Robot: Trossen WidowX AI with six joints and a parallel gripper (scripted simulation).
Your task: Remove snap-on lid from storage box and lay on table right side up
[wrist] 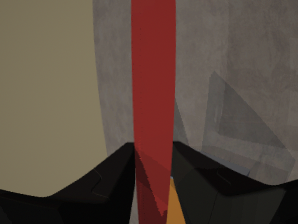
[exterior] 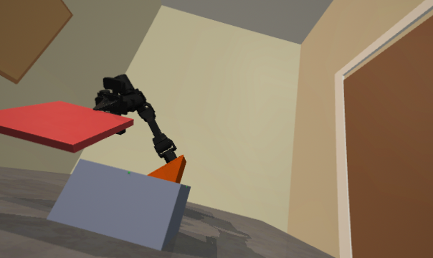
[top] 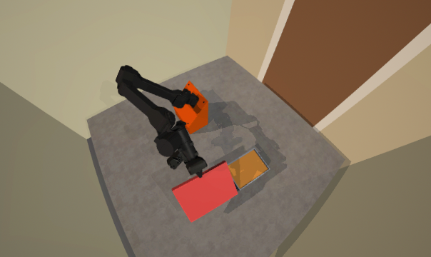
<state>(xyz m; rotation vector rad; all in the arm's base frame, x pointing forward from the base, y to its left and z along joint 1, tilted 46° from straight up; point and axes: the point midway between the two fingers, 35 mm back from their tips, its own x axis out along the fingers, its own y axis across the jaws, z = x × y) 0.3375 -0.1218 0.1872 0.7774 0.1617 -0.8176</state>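
My gripper tip is now 60 mm short of the red lid, 10 mm to the left of it and 50 mm above it. From my gripper tip the other things lie so: grey storage box (100 mm ahead, 220 mm to the left, 180 mm below).
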